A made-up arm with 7 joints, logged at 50 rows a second.
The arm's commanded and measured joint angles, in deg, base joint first. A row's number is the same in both.
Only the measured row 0 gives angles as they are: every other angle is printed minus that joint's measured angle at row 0.
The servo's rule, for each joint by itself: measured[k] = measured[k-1] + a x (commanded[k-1-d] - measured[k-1]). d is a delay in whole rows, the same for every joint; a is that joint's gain. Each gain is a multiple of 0.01, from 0.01 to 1. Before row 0 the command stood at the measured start. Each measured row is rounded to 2 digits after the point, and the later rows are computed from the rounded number. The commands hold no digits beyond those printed.
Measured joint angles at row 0:
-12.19, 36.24, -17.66, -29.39, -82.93, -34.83, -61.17
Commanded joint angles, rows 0 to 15:
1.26, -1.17, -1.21, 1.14, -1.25, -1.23, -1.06
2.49, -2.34, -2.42, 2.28, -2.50, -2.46, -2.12
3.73, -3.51, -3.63, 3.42, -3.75, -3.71, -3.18
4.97, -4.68, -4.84, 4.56, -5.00, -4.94, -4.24
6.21, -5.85, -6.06, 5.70, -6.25, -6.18, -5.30
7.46, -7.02, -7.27, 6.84, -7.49, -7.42, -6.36
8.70, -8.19, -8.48, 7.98, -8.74, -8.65, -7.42
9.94, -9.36, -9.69, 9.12, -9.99, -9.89, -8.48
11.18, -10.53, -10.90, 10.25, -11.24, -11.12, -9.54
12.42, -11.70, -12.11, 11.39, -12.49, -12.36, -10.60
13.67, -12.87, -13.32, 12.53, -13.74, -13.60, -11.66
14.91, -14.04, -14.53, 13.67, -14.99, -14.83, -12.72
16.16, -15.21, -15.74, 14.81, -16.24, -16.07, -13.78
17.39, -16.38, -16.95, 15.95, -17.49, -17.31, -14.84
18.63, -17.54, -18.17, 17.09, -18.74, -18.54, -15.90
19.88, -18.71, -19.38, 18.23, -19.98, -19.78, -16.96
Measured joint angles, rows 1 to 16:
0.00, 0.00, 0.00, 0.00, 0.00, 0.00, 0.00
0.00, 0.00, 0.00, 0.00, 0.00, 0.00, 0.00
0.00, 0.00, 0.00, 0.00, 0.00, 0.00, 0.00
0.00, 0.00, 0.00, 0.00, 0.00, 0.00, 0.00
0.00, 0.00, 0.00, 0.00, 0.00, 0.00, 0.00
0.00, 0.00, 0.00, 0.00, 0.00, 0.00, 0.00
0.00, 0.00, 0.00, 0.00, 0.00, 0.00, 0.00
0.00, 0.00, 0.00, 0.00, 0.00, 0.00, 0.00
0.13, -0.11, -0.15, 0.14, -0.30, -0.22, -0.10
0.37, -0.31, -0.42, 0.40, -0.83, -0.62, -0.28
0.71, -0.60, -0.81, 0.76, -1.53, -1.18, -0.54
1.14, -0.97, -1.29, 1.22, -2.36, -1.86, -0.87
1.65, -1.41, -1.86, 1.76, -3.29, -2.64, -1.27
2.23, -1.91, -2.51, 2.37, -4.30, -3.50, -1.73
2.88, -2.48, -3.23, 3.04, -5.37, -4.43, -2.24
3.59, -3.10, -4.01, 3.77, -6.48, -5.41, -2.80
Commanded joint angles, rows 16 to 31:
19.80, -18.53, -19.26, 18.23, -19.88, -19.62, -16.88
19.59, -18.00, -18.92, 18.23, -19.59, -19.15, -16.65
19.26, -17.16, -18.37, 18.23, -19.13, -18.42, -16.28
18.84, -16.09, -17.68, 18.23, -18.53, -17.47, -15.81
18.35, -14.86, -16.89, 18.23, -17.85, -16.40, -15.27
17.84, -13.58, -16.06, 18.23, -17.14, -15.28, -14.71
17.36, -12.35, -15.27, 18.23, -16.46, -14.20, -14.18
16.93, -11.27, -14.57, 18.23, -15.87, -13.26, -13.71
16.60, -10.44, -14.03, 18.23, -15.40, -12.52, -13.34
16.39, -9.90, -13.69, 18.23, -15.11, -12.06, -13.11
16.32, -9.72, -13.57, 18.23, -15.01, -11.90, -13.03
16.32, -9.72, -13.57, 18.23, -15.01, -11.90, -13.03
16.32, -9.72, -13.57, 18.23, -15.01, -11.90, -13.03
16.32, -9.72, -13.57, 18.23, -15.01, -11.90, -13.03
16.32, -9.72, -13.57, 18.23, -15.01, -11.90, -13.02
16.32, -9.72, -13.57, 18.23, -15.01, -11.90, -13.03
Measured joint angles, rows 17 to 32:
4.35, -3.77, -4.84, 4.55, -7.62, -6.44, -3.41
5.16, -4.48, -5.71, 5.37, -8.79, -7.51, -4.06
6.01, -5.24, -6.62, 6.23, -9.98, -8.61, -4.74
6.90, -6.03, -7.57, 7.12, -11.18, -9.73, -5.46
7.83, -6.86, -8.55, 8.04, -12.39, -10.87, -6.21
8.79, -7.72, -9.56, 8.99, -13.61, -12.03, -6.99
9.77, -8.60, -10.59, 9.96, -14.84, -13.20, -7.79
10.78, -9.51, -11.64, 10.95, -16.07, -14.38, -8.62
11.68, -10.32, -12.55, 11.82, -16.98, -15.32, -9.36
12.47, -11.01, -13.31, 12.59, -17.61, -16.01, -10.02
13.15, -11.56, -13.92, 13.27, -17.97, -16.44, -10.58
13.72, -11.97, -14.37, 13.87, -18.10, -16.63, -11.05
14.18, -12.23, -14.67, 14.39, -18.04, -16.59, -11.43
14.55, -12.35, -14.84, 14.85, -17.82, -16.35, -11.73
14.83, -12.35, -14.89, 15.26, -17.49, -15.96, -11.95
15.04, -12.25, -14.85, 15.62, -17.10, -15.47, -12.11

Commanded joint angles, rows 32 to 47:
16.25, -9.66, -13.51, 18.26, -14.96, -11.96, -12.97
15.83, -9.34, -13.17, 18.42, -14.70, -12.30, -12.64
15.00, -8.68, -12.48, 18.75, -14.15, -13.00, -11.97
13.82, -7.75, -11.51, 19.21, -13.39, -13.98, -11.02
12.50, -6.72, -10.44, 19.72, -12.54, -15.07, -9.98
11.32, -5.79, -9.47, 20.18, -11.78, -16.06, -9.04
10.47, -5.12, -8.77, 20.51, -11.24, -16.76, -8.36
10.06, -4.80, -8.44, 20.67, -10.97, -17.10, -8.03
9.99, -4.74, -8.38, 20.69, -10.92, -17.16, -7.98
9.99, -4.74, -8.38, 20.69, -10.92, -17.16, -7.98
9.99, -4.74, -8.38, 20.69, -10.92, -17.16, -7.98
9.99, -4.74, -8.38, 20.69, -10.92, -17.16, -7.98
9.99, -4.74, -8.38, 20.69, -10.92, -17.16, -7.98
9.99, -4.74, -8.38, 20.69, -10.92, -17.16, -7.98
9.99, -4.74, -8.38, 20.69, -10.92, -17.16, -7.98
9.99, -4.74, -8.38, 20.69, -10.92, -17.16, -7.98
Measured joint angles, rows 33 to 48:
15.20, -12.09, -14.75, 15.93, -16.69, -14.94, -12.22
15.32, -11.89, -14.62, 16.21, -16.31, -14.42, -12.30
15.42, -11.69, -14.49, 16.45, -16.00, -13.97, -12.37
15.51, -11.51, -14.38, 16.66, -15.76, -13.60, -12.43
15.59, -11.35, -14.28, 16.85, -15.58, -13.29, -12.48
15.66, -11.20, -14.19, 17.02, -15.44, -13.04, -12.53
15.73, -11.07, -14.12, 17.17, -15.34, -12.83, -12.57
15.79, -10.95, -14.05, 17.30, -15.26, -12.66, -12.61
15.84, -10.83, -13.99, 17.42, -15.19, -12.53, -12.64
15.84, -10.70, -13.89, 17.54, -15.07, -12.49, -12.64
15.76, -10.52, -13.72, 17.69, -14.85, -12.58, -12.58
15.57, -10.27, -13.45, 17.87, -14.50, -12.83, -12.44
15.26, -9.95, -13.09, 18.09, -14.03, -13.23, -12.22
14.87, -9.58, -12.66, 18.34, -13.49, -13.74, -11.93
14.43, -9.18, -12.19, 18.60, -12.95, -14.28, -11.61
13.99, -8.79, -11.74, 18.85, -12.47, -14.79, -11.29

